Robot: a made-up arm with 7 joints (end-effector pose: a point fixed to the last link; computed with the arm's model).
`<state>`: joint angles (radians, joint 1 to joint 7).
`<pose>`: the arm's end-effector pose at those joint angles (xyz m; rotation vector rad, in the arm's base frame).
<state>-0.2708 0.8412 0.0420 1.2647 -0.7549 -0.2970 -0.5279</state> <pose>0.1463 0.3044 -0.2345 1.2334 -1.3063 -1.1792</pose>
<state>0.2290 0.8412 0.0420 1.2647 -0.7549 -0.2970 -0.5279</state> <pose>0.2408 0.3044 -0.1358 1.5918 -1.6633 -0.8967</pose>
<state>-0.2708 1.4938 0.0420 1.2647 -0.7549 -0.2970 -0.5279</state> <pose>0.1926 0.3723 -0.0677 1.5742 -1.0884 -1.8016</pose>
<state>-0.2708 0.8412 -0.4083 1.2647 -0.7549 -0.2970 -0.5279</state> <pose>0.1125 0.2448 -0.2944 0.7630 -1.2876 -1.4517</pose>
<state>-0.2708 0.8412 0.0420 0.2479 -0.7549 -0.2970 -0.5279</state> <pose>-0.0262 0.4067 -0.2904 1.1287 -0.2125 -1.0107</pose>
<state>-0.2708 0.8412 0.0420 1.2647 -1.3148 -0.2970 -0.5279</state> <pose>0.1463 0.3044 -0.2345 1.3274 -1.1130 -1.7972</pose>
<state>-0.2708 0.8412 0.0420 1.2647 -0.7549 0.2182 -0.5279</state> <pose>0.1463 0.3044 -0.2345 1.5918 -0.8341 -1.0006</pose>
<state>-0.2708 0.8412 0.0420 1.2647 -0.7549 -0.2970 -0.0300</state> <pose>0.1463 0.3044 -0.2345 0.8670 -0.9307 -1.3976</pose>
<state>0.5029 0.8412 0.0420 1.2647 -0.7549 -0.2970 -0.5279</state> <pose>0.2685 0.3044 -0.0656 1.7780 -1.8471 -0.7021</pose>
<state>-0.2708 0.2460 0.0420 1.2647 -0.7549 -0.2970 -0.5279</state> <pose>0.1216 0.1615 -0.3234 0.8909 -1.3887 -0.6236</pose>
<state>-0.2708 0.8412 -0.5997 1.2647 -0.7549 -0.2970 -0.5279</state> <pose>0.0875 0.2220 -0.3139 0.5554 -1.2643 -1.5494</pose>
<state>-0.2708 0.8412 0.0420 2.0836 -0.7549 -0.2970 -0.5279</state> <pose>0.1594 0.1777 -0.1216 1.1421 -2.2338 -1.1632</pose>
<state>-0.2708 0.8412 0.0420 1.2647 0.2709 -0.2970 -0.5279</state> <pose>0.1463 0.3044 -0.2345 0.9160 -1.4165 -0.0709</pose>
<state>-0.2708 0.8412 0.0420 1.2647 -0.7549 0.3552 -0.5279</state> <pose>0.1463 0.3044 -0.2345 1.6724 -0.7024 -0.9448</pose>
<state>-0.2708 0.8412 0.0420 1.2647 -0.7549 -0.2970 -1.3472</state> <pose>0.1463 0.3044 -0.2345 1.7900 -1.8720 -0.6301</pose>
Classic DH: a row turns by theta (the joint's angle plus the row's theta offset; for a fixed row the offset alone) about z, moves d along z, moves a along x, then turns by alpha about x. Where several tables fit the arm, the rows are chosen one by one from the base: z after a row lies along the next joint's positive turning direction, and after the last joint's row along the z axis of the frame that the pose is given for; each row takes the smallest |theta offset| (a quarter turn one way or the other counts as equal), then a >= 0, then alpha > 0; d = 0 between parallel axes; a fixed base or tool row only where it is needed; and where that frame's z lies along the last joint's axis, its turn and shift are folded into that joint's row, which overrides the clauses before.
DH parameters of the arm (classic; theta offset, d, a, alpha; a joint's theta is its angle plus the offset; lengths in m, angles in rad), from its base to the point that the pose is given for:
base (fixed): 0 0 0 1.5708
joint 1: 1.5708 -0.0826 0 1.5708
joint 2: 1.5708 0 0 1.5708
joint 3: 1.5708 -0.2255 0 1.5708
joint 4: 0 0 0 -1.5708
joint 5: 0 -0.2138 0 -1.5708
joint 6: -1.5708 0 0 1.5708
joint 7: 1.5708 0 0 1.5708
tool (fixed): -1.5708 0 0 0

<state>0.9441 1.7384 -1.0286 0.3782 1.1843 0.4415 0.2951</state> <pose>0.0206 0.5121 0.0354 0.8488 -0.7651 0.7551</pose>
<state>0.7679 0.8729 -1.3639 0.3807 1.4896 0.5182 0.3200</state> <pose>0.2424 0.3575 -0.2275 0.0304 -0.3994 0.3086</pose>
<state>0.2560 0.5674 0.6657 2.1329 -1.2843 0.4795 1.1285</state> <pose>0.1463 0.2368 0.0031 1.2934 -0.7964 -0.4085</pose>
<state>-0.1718 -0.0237 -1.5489 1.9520 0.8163 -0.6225 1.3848</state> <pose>-0.0199 -0.1192 -0.1399 2.5029 1.1359 0.5097</pose>
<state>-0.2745 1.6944 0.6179 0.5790 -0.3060 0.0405 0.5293</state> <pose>0.1235 0.4756 0.0869 1.3135 -0.3030 -0.5006</pose>
